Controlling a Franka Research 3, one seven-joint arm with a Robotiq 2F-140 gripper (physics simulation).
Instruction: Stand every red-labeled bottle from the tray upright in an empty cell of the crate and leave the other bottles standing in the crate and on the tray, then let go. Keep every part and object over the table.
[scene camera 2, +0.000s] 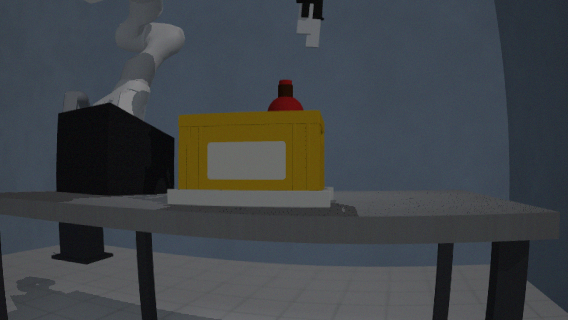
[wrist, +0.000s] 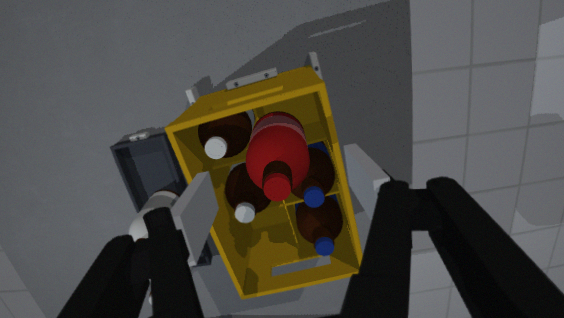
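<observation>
The yellow crate (scene camera 2: 305, 160) (wrist: 343, 200) holds a red-labeled bottle (scene camera 2: 285, 104) (wrist: 278, 150) near its far right cell in the wrist view. The bottle looks about upright, but its red shoulder and neck stick out above the rim, higher than the others; its base is hidden. Two white-capped brown bottles (wrist: 225, 132) (wrist: 245, 187) stand at the left, and two blue-capped ones (wrist: 320, 172) (wrist: 319, 220) at the right. The near left cell (wrist: 260, 245) holds no bottle. My gripper (scene camera 2: 308, 33) (wrist: 279, 177) is open and empty, above the red-labeled bottle and apart from it.
A dark tray (wrist: 120, 168) lies left of the crate in the wrist view, with a white-labeled bottle (wrist: 152, 206) partly hidden by a finger. White brackets (wrist: 251, 79) edge the crate. A black block (scene camera 2: 115, 150) stands left on the table (scene camera 2: 425, 227).
</observation>
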